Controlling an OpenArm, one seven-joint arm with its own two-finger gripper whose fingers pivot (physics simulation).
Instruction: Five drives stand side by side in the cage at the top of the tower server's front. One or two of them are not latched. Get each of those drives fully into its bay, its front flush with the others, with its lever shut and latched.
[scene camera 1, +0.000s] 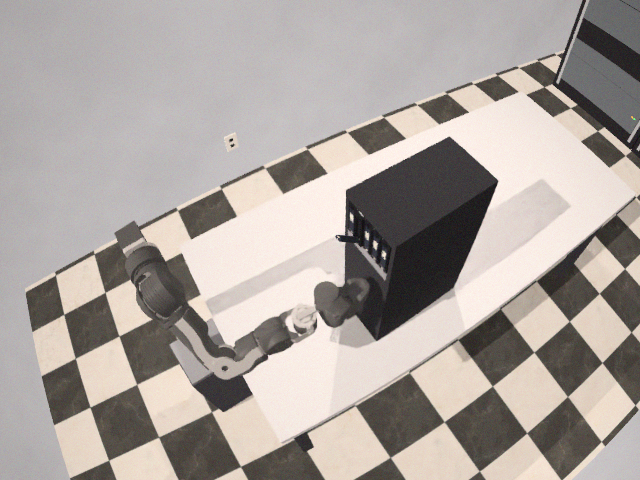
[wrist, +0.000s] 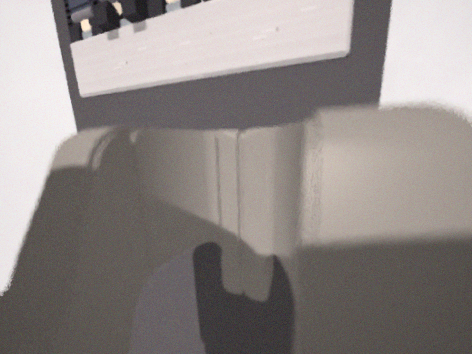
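The black tower server (scene camera 1: 444, 242) (wrist: 225, 112) stands upright on the table. Its drive cage (scene camera 1: 368, 238) is at the top of the front. A dark lever (scene camera 1: 347, 238) sticks out from the second drive from the left; I cannot tell how deep that drive sits. The other levers look folded in, with pale labels showing. In the wrist view, the cage's lower end shows at the top left above a pale strip (wrist: 215, 55), and the upper parts of the drives are out of frame. My gripper (scene camera 1: 364, 290) (wrist: 252, 209) is shut and empty, low in front of the tower's front, below the cage.
The white table (scene camera 1: 320, 397) carries the tower. The arm (scene camera 1: 271, 335) reaches over the table from its left end. A dark equipment rack (scene camera 1: 566, 43) stands on the checkered floor at the far right. A wall socket (scene camera 1: 231, 142) is on the grey wall.
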